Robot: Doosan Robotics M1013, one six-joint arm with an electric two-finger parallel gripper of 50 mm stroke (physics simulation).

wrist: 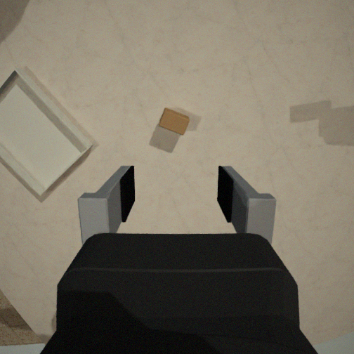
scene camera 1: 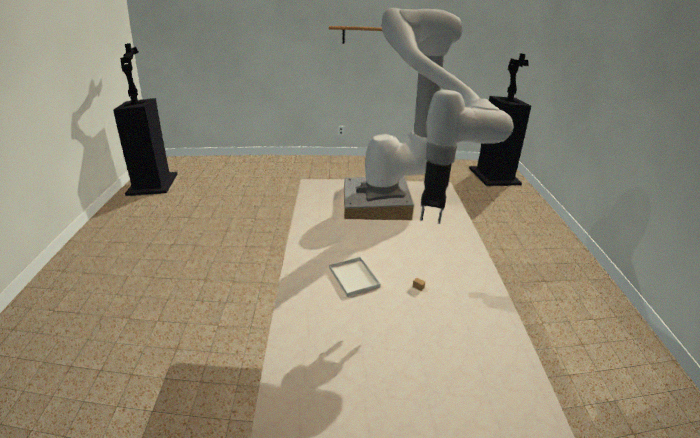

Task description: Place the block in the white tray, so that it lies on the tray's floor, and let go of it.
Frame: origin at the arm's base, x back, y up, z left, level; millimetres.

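Where they show: gripper, fingertip midpoint: (scene camera 1: 430, 221); arm's base, link origin: (scene camera 1: 382, 190).
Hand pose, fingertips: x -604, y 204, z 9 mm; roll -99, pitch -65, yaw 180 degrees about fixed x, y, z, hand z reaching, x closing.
Each offset is from my fingertips to the top centre of the thing. Level surfaces: height alone.
A small brown-orange block @[dy -246, dx -11, dz -6 mm] (scene camera 1: 418, 284) (wrist: 174, 121) lies on the pale mat, apart from the tray, to its right in the scene view. The white tray @[dy -257, dx +73, dz -228 mm] (scene camera 1: 338, 282) (wrist: 61, 115) has raised grey-edged walls and a bare floor; in the wrist view part of it shows at the left edge. My gripper (scene camera 1: 431, 215) (wrist: 175, 183) is open with nothing between its fingers. It points down and hangs well above the mat. In the wrist view the block shows ahead of the fingertips, a little above the gap between them.
The pale mat @[dy -277 mm] (scene camera 1: 433, 361) (wrist: 260, 60) lies under the tray and block. The arm's base block (scene camera 1: 378, 212) stands behind the tray. Two black pedestals (scene camera 1: 139, 147) (scene camera 1: 508, 129) with small black arms stand near the back corners. An orange bar (scene camera 1: 356, 28) is on the back wall.
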